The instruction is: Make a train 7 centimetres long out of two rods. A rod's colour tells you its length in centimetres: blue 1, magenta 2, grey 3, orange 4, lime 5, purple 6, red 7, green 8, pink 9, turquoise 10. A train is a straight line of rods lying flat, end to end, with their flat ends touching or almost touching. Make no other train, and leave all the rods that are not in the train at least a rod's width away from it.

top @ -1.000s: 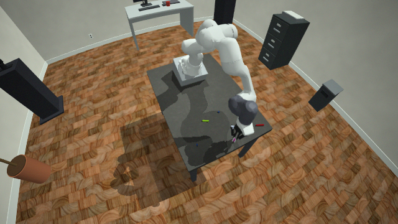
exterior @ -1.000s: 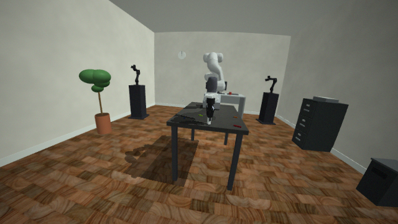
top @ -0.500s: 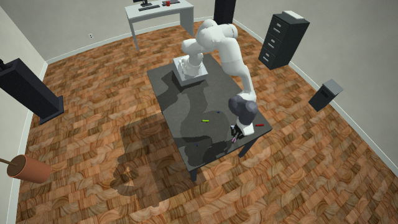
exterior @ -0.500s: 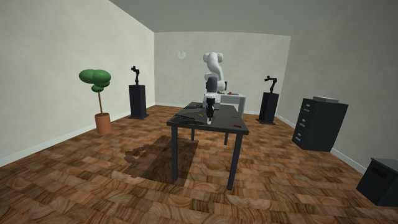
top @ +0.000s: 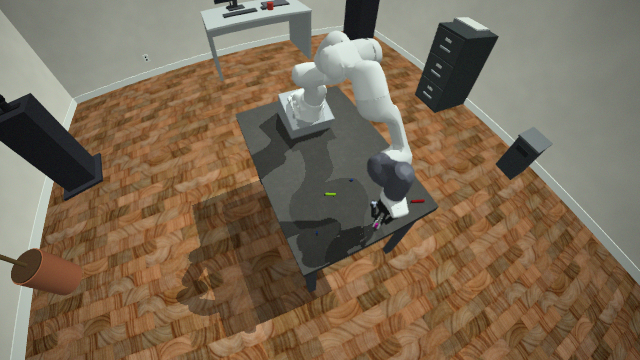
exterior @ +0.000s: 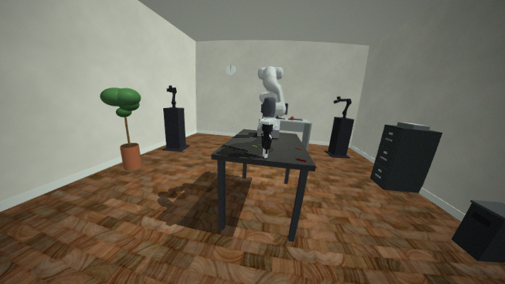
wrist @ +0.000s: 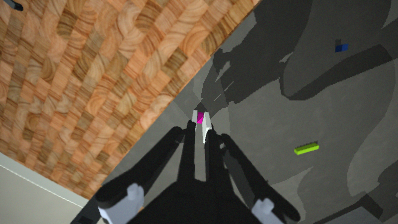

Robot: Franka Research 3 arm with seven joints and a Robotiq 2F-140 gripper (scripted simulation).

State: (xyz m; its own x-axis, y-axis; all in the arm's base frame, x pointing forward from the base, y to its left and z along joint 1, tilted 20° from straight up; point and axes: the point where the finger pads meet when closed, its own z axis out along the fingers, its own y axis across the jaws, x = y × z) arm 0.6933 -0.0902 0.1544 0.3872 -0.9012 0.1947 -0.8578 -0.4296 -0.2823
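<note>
Right now the magenta rod is 3 cm below my hand. Round my hand: orange rod 26 cm behind, 34 cm to the left, 3 cm below; lime rod 26 cm behind, 8 cm to the right, 3 cm below; red rod 3 cm ahead, 27 cm to the left, 3 cm below.
</note>
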